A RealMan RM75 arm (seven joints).
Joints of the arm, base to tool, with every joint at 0 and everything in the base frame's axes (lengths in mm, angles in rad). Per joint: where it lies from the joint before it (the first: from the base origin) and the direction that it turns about. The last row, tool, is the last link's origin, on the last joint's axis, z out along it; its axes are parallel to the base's.
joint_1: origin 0 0 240.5 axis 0 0 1
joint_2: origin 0 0 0 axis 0 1 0
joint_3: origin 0 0 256 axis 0 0 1
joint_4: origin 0 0 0 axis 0 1 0
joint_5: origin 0 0 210 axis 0 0 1
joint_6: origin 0 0 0 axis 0 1 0
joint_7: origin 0 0 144 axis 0 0 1
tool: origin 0 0 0
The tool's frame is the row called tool.
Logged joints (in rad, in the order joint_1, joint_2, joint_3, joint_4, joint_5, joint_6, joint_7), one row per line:
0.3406 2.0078 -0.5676 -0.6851 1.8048 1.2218 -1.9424
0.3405 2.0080 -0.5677 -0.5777 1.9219 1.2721 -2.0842
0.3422 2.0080 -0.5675 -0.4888 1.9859 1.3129 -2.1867
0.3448 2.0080 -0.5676 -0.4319 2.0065 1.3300 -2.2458
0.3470 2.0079 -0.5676 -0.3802 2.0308 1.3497 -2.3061
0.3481 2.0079 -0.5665 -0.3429 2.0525 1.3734 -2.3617
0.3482 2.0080 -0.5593 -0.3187 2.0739 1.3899 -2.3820
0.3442 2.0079 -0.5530 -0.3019 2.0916 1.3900 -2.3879
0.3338 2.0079 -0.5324 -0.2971 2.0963 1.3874 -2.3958
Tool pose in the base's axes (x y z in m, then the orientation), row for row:
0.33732 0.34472 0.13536 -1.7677 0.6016 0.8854
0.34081 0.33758 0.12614 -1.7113 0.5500 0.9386
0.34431 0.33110 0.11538 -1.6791 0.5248 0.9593
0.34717 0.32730 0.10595 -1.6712 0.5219 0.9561
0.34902 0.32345 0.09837 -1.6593 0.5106 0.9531
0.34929 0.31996 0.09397 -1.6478 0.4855 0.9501
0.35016 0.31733 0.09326 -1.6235 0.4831 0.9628
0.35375 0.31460 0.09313 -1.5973 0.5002 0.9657
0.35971 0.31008 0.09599 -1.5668 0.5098 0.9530
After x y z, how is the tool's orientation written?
As a rotation vector, in radians.
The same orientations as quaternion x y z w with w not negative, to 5 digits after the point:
-0.73476 0.25006 0.36802 0.51201
-0.71640 0.23025 0.39293 0.52855
-0.70598 0.22065 0.40334 0.53872
-0.70378 0.21978 0.40264 0.54247
-0.70055 0.21557 0.40240 0.54848
-0.69784 0.20561 0.40236 0.55575
-0.68931 0.20512 0.40879 0.56184
-0.68006 0.21296 0.41115 0.56843
-0.67038 0.21813 0.40776 0.58030

